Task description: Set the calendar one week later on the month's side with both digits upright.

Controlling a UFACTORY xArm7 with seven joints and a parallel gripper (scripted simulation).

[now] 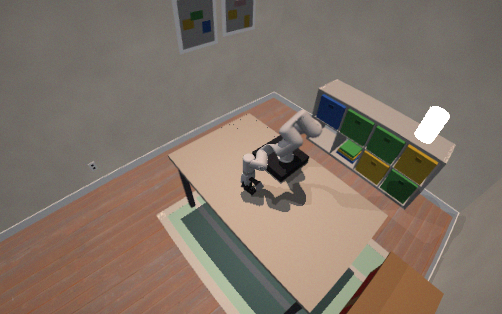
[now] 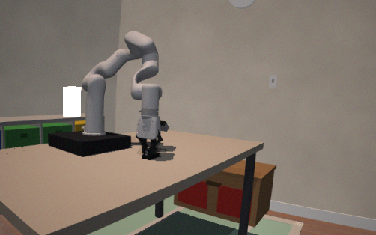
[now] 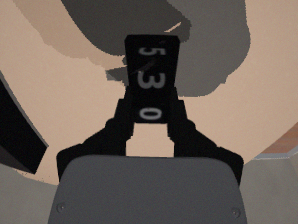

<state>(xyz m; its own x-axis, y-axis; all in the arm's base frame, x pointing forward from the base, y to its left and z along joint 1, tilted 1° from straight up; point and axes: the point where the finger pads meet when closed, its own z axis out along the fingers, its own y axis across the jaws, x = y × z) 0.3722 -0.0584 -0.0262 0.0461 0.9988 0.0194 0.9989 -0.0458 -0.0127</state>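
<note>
Now: the dark cube 1 cm below my hand.
</note>
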